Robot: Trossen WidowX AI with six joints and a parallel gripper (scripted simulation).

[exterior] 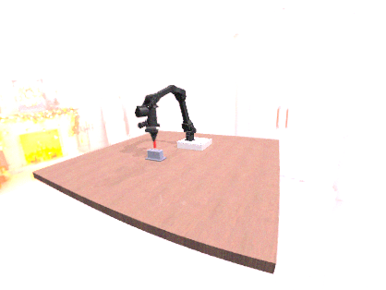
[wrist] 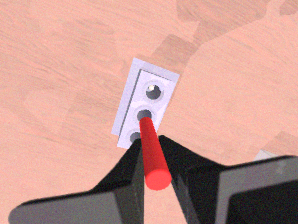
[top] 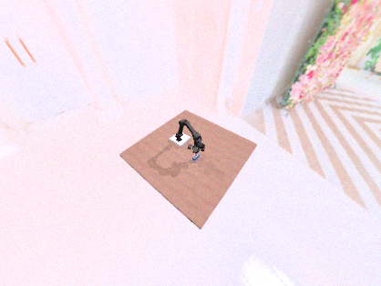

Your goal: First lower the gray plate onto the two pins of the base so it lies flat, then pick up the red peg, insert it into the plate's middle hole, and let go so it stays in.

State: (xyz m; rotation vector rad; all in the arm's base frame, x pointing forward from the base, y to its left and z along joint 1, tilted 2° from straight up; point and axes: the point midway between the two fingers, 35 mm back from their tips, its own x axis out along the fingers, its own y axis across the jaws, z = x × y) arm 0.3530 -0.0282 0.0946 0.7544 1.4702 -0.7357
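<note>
Now: the red peg right at my gripper tip. Round my gripper tip: gray base 11 cm below; then gray plate 7 cm below.
</note>
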